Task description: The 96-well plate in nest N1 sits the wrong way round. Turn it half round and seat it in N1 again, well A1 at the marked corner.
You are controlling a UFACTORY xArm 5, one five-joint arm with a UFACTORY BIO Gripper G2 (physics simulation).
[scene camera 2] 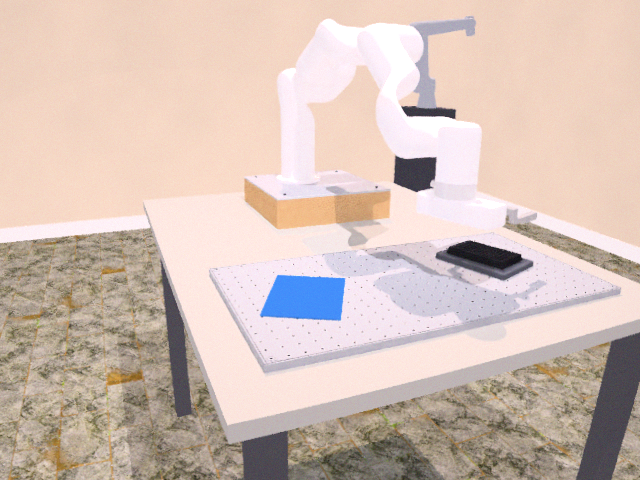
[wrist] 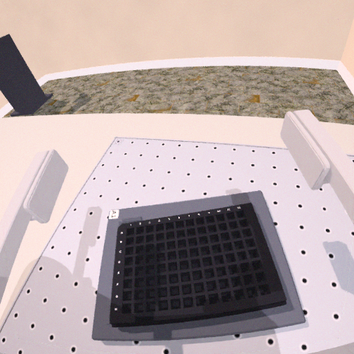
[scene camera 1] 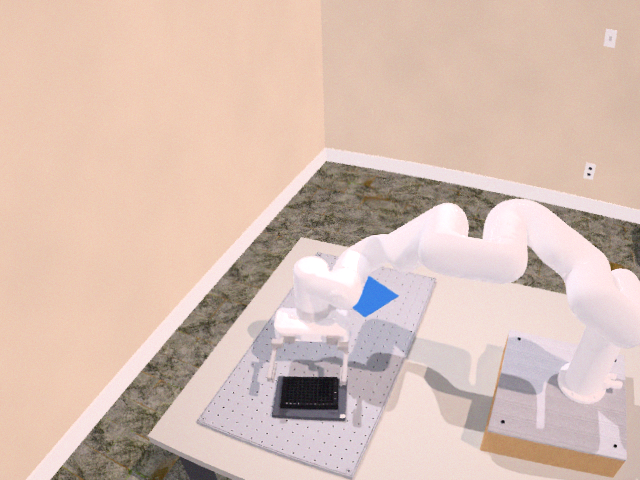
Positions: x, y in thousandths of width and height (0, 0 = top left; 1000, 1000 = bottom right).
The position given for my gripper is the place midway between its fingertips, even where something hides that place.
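Scene:
I can see my gripper in scene camera 1 (479, 797), in scene camera 2 (782, 434) and in the wrist view (470, 394). There is also a black 96-well plate, which I find in the wrist view (603, 744), in scene camera 1 (465, 818) and in scene camera 2 (774, 536).

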